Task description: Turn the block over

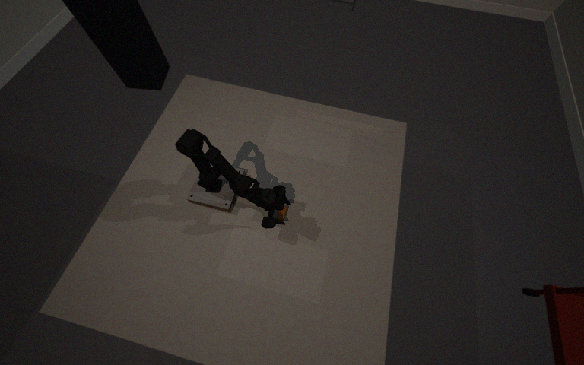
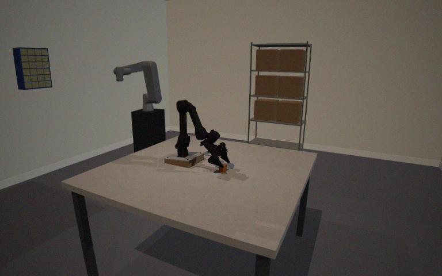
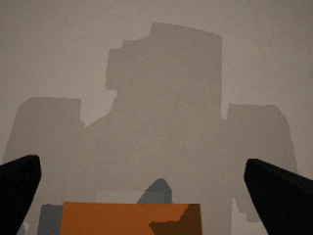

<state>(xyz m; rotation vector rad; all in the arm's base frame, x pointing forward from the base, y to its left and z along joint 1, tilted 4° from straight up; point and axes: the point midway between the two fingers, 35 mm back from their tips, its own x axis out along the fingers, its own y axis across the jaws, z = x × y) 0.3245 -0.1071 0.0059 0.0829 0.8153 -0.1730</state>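
Now: the orange block 3 cm behind my gripper tip, 1 cm to the left of it and 3 cm below it.
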